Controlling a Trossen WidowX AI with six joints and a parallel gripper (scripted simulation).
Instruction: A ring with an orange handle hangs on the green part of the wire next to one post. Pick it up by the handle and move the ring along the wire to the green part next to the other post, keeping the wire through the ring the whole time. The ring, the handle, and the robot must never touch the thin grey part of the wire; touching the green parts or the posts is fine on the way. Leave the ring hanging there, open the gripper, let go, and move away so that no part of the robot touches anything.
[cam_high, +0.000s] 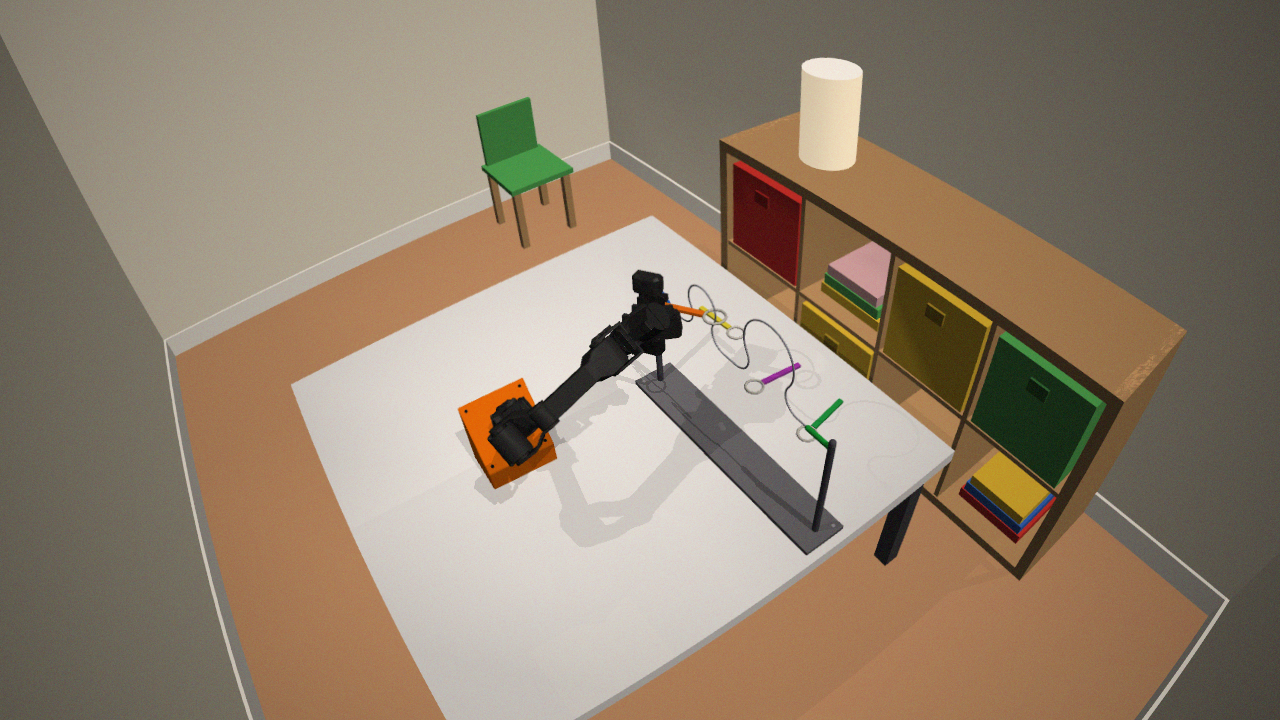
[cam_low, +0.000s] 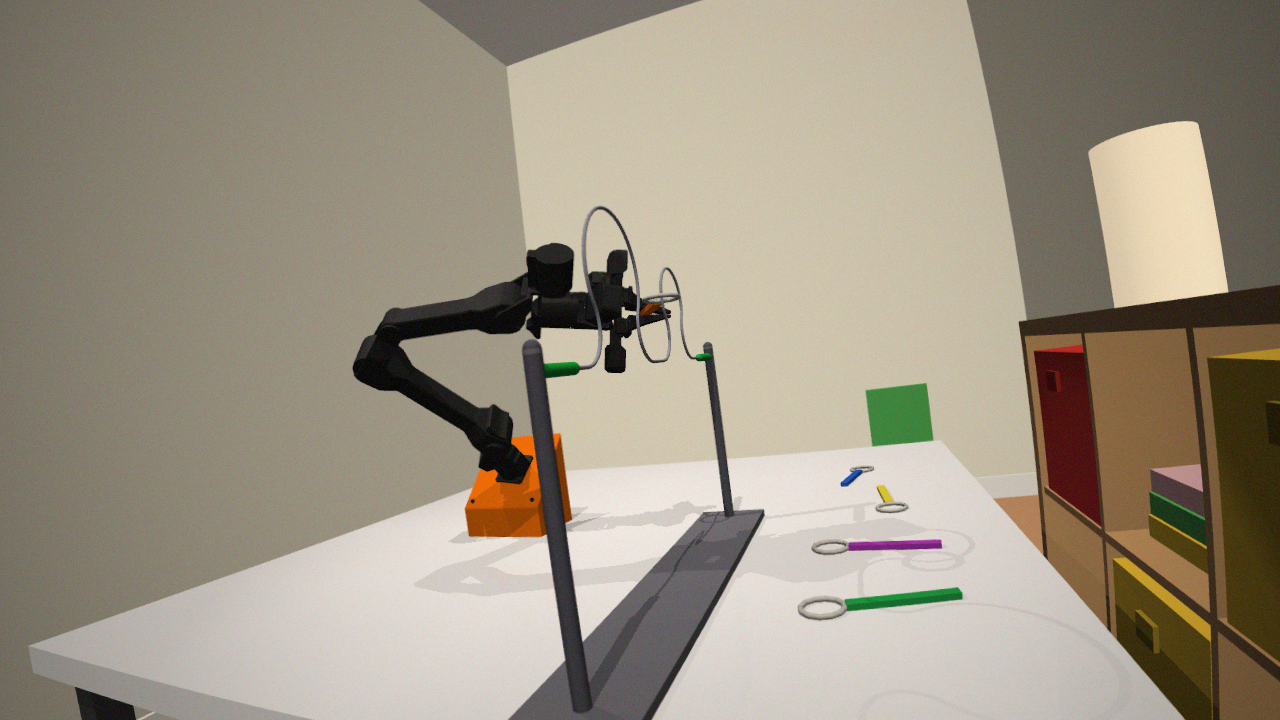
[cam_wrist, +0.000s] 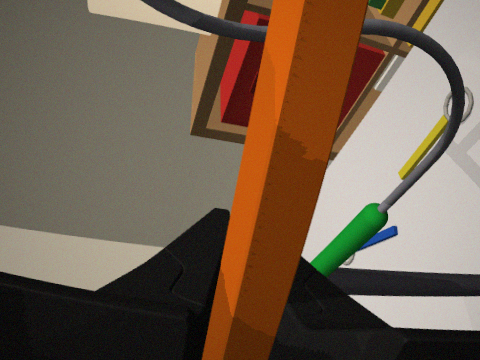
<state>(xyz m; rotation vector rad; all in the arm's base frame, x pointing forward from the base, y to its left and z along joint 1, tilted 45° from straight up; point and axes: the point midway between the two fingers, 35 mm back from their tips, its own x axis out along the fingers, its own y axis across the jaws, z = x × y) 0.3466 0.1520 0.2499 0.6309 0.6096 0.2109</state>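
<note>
My gripper tip is 20 mm short of the ring with orange handle, 90 mm to the left of it and 10 mm below it. Also, from my gripper tip: purple-handled ring 260 mm ahead, 40 mm to the right, 360 mm below; green-handled ring 280 mm ahead, 230 mm to the right, 360 mm below.
</note>
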